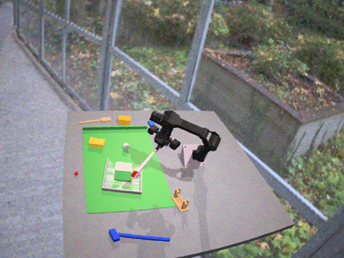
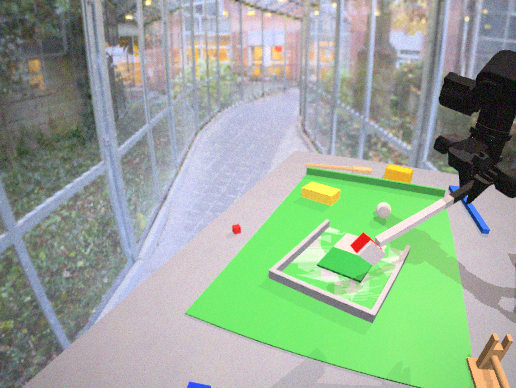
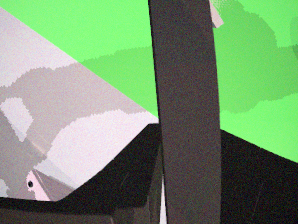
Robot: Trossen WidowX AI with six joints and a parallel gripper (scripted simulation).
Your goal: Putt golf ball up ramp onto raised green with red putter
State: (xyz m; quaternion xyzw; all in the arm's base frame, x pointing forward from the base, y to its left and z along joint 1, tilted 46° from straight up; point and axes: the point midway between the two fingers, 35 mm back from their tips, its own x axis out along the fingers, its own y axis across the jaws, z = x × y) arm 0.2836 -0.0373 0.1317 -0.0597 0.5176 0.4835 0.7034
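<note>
Right now my gripper tip is 80 mm short of the red putter, 90 mm to the right of it and 10 mm above it. From my gripper tip the other things lie so: wooden stand: 90 mm behind, 280 mm to the left, 140 mm below; white golf ball: 170 mm ahead, 190 mm to the right, 150 mm below; red cube: 490 mm ahead, 50 mm to the left, 160 mm below.
</note>
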